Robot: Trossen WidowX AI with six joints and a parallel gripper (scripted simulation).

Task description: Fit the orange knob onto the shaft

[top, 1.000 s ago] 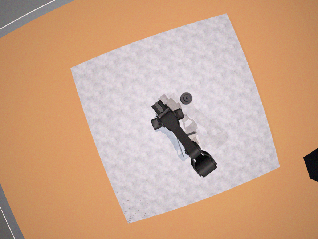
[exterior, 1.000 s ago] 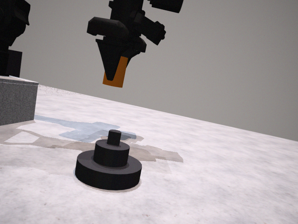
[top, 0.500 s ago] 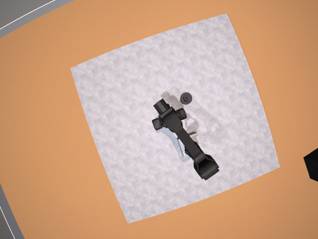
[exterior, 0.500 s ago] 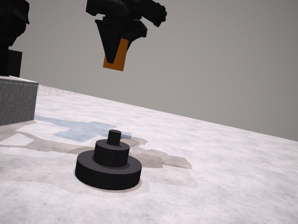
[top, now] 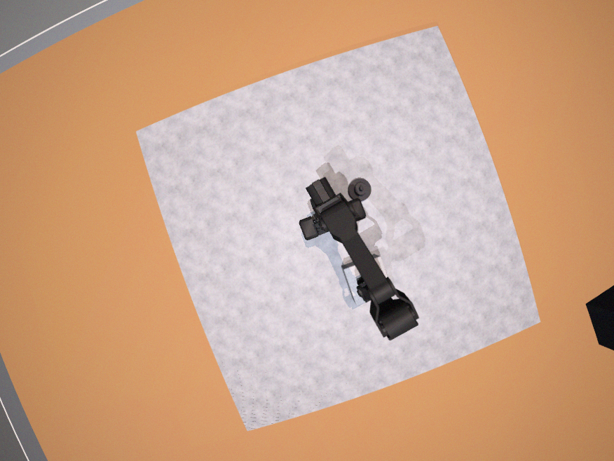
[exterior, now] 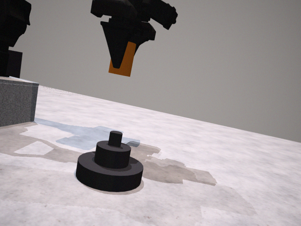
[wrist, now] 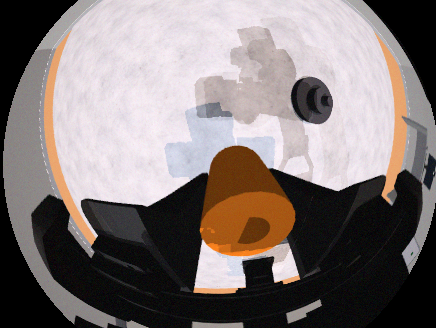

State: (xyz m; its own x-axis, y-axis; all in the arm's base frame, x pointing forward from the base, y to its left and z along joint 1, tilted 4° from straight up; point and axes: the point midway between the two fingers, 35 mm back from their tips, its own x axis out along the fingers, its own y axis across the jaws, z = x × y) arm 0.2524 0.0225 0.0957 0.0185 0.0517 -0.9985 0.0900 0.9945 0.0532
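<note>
Now: the round pedestal 16 cm to the right of my gripper tip, 11 cm below it and 5 cm ahead of it. From my gripper tip the other things lie so: orange knob 2 cm above.
</note>
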